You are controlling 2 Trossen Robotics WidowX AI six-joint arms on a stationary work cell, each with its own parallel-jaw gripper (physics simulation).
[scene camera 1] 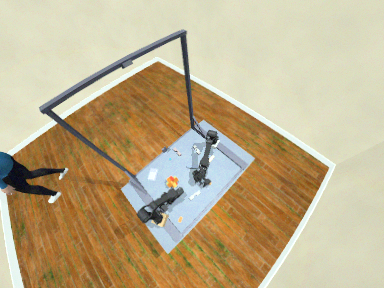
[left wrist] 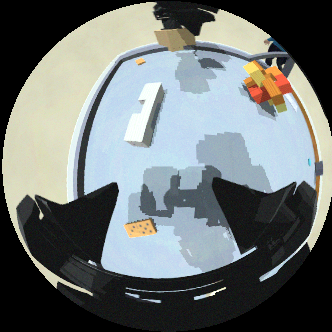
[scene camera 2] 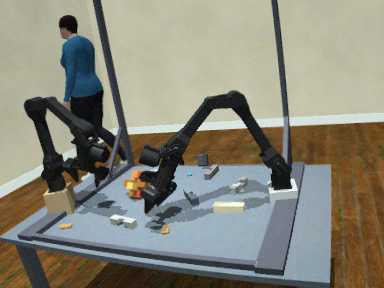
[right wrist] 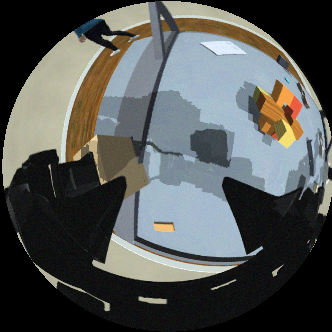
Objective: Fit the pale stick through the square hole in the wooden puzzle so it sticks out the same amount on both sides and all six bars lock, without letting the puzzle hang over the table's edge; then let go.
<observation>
My left gripper (scene camera 2: 151, 209) is open and holds nothing. My right gripper (right wrist: 176, 181) is open, holding nothing.
My left gripper also shows in the left wrist view (left wrist: 164, 185).
</observation>
